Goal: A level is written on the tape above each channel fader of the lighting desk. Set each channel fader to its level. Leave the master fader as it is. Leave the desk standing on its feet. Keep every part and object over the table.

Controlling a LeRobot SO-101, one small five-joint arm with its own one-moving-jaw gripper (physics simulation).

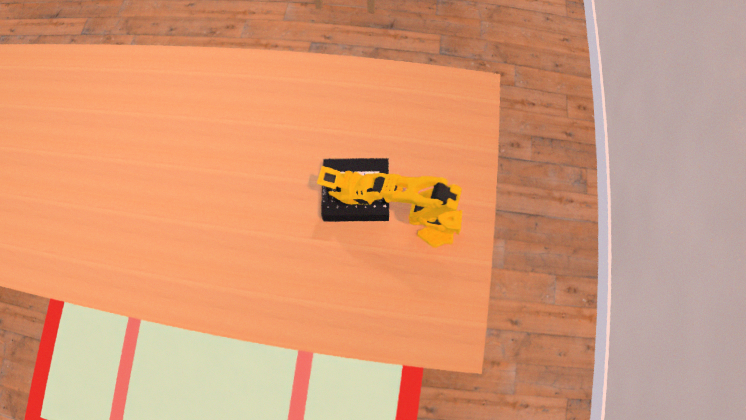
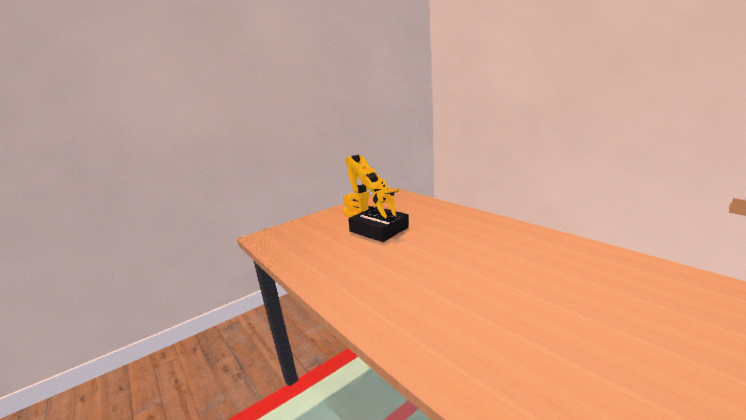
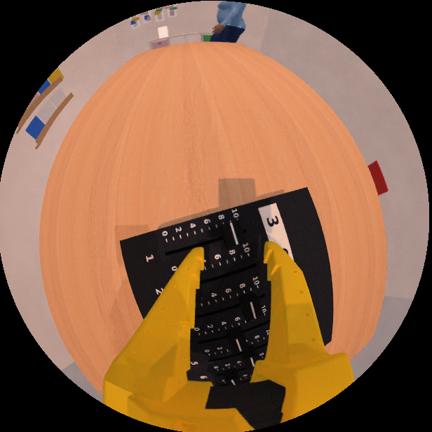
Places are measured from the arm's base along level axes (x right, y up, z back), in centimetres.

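Where they show: hand, its tool point: [image 1: 330, 191] [image 2: 393, 214]; arm's base, origin of its link: [image 1: 428, 224].
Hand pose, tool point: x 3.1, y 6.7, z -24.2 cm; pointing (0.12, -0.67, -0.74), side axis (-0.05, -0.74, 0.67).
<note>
Each offset is from my tool point to the top centre of the thing. Level surfaces: height alone.
The black lighting desk {dx +2.5, dy +0.2, dz +5.5 cm} [image 1: 356, 214] [image 2: 365, 228] [image 3: 317, 280] sits upright on the table. Its white tape {dx +5.4, dy -1.2, dz +4.2 cm} [image 2: 374, 219] [image 3: 278, 237] shows a 3 at channel 1; my right jaw covers much of the rest. The channel 1 fader [image 3: 233, 233] stands near the 10 end. The channel 2 fader does not show; my left jaw covers that slot's low end. The channel 3 fader [image 3: 252, 310] is high, and the channel 4 fader [image 3: 238, 345] is around mid-scale. My gripper [image 2: 388, 216] [image 3: 235, 248] is open and empty, its tips low over channels 1 and 2. Whether they touch is unclear.
The wooden table {dy -6.7 cm} [image 1: 208, 208] [image 2: 495, 313] [image 3: 165, 125] extends beyond the desk. The yellow arm [image 1: 412, 190] [image 2: 360, 172] reaches across the desk from its base near the table's end. A person [image 3: 231, 20] stands beyond the table, and wall shelves [image 3: 54, 120] are at the left.
</note>
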